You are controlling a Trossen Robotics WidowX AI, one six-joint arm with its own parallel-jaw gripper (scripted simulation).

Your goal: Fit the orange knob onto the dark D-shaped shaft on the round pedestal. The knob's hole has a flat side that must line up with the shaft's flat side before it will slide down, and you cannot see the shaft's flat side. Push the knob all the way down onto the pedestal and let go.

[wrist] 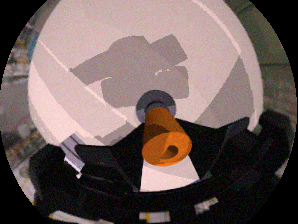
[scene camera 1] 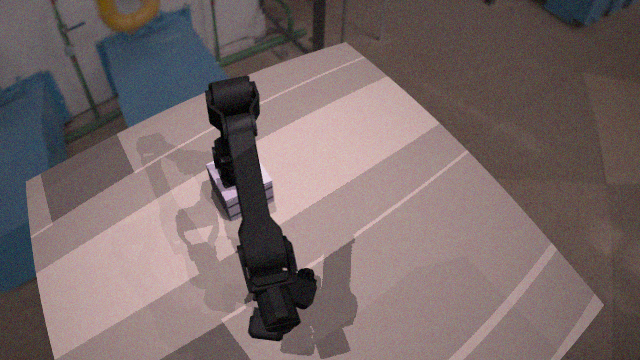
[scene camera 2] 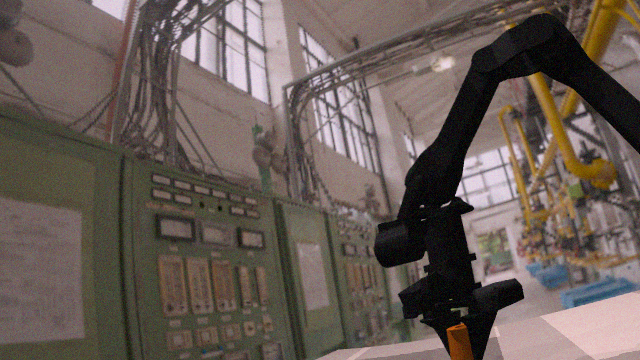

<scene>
I see my gripper (scene camera 1: 274, 308), an orange knob (wrist: 165, 143) and a round pedestal (wrist: 156, 98).
My gripper is seen too in the wrist view (wrist: 159, 123).
</scene>
